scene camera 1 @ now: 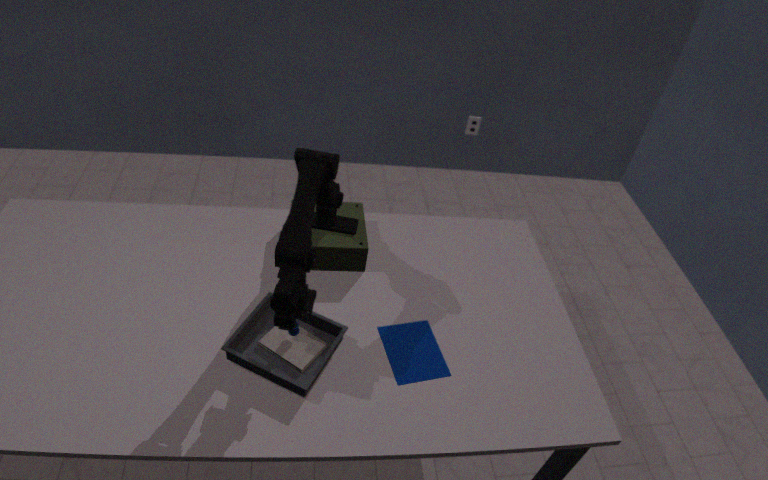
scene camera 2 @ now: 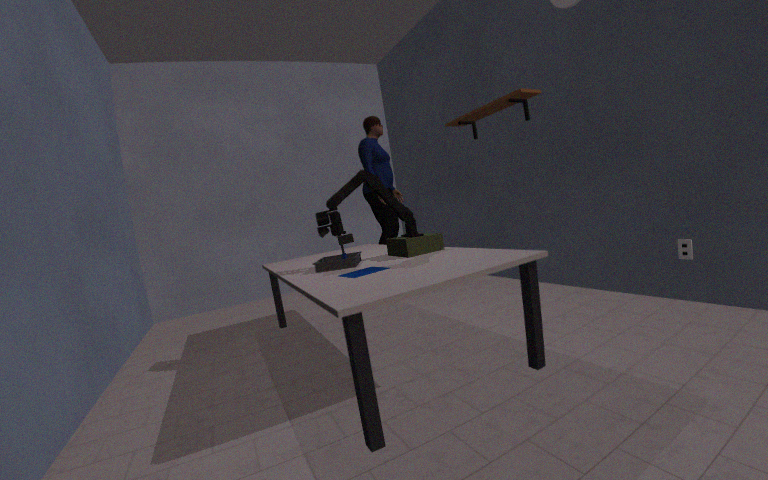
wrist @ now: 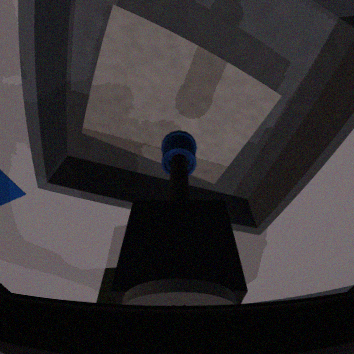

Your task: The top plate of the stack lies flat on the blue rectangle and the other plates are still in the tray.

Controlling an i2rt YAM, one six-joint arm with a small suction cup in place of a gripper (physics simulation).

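Frame: origin at the arm's base, x up, y back, z right, level; centimetres.
Seen in the pictures: hand at its tool point: (scene camera 1: 293, 331) (scene camera 2: 344, 258) (wrist: 178, 146); arm's base at its link origin: (scene camera 1: 325, 223) (scene camera 2: 412, 236).
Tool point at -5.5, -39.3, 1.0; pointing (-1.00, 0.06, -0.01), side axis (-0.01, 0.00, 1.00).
Offsets run from my tool point to a thing's top centre, as dx, dy, dz. "pt": to the spot under its first point.
A dark grey tray @[+1.1, -3.3, +1.3] (scene camera 1: 268, 368) (scene camera 2: 336, 262) (wrist: 53, 105) sits on the white table and holds a stack of pale square plates @[-2.0, -2.2, -0.3] (scene camera 1: 297, 351) (wrist: 158, 88). The blue rectangle @[pt -3.9, +3.1, -32.5] (scene camera 1: 413, 351) (scene camera 2: 363, 271) (wrist: 7, 187) lies on the table to the tray's right, with nothing on it. My gripper, a blue suction cup (scene camera 1: 293, 329) (scene camera 2: 343, 253) (wrist: 178, 152), hangs a little above the top plate near the plate's edge. Its shadow falls apart from it on the plate. It holds nothing.
The arm's green base block (scene camera 1: 340, 250) (scene camera 2: 415, 244) stands behind the tray. A person in a blue top (scene camera 2: 376, 165) stands beyond the table's far side. A wooden wall shelf (scene camera 2: 493, 107) hangs high on the right wall.
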